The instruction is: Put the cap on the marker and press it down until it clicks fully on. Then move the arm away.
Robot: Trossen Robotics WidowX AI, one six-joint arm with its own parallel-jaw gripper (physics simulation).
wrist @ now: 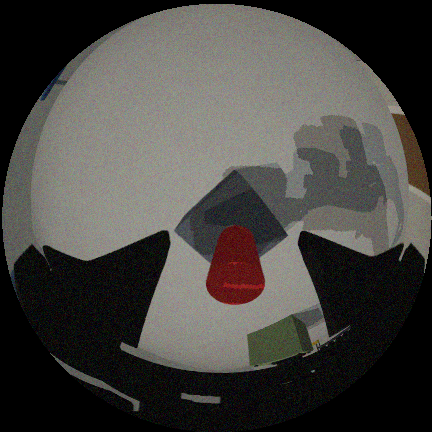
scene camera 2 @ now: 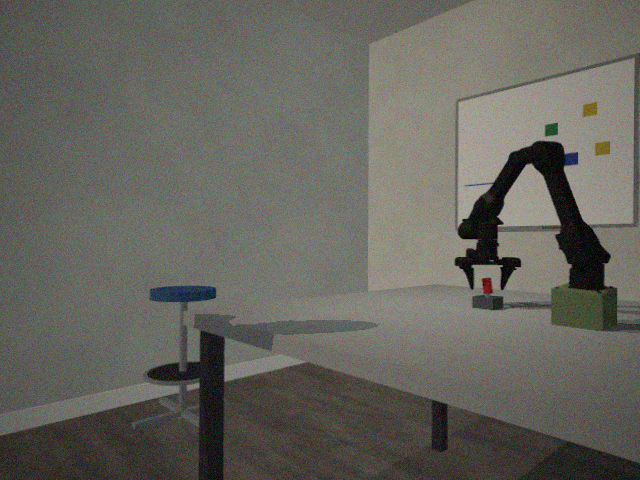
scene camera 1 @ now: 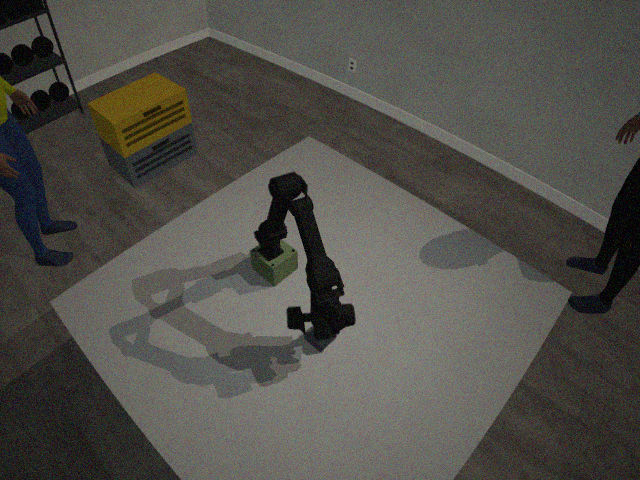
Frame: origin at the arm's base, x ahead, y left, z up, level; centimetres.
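Seen in the pictures: gripper, fingertip midpoint: point(wrist: 237, 238) point(scene camera 2: 487, 289); arm's base, origin of the base link: point(wrist: 288, 358) point(scene camera 2: 587, 287) point(scene camera 1: 270, 251).
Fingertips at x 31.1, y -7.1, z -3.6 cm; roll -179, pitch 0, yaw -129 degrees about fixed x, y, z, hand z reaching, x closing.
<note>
Offsets run from my fingertips to a thing's top centre. Level surfaces: height alone.
A red cap @[dx -0.4, dy +0.5, dz +3.9 cm] point(scene camera 2: 486, 284) point(wrist: 235, 280) stands over a small grey block @[dx -0.5, dy +0.5, dz -2.0 cm] point(scene camera 1: 320, 345) point(scene camera 2: 487, 303) point(wrist: 260, 215) and leans slightly in scene camera 2. A thin pale strip, perhaps part of the marker, shows between the cap and the block there; the rest of the marker is hidden. My gripper point(scene camera 1: 316, 333) point(scene camera 2: 487, 288) point(wrist: 237, 238) is open and points down. Its fingers stand on either side of the cap with gaps, tips about level with the cap and above the block. In scene camera 1 the arm hides the cap and part of the block.
The arm's green base box point(scene camera 1: 275, 267) point(scene camera 2: 583, 308) point(wrist: 274, 341) stands on the pale table @[dz -5.5 cm] point(scene camera 1: 413, 387) point(scene camera 2: 413, 351). Off the table are a yellow and grey cabinet point(scene camera 1: 147, 126), a stool point(scene camera 2: 182, 293) with a blue seat, a rack of dark balls and two people.
</note>
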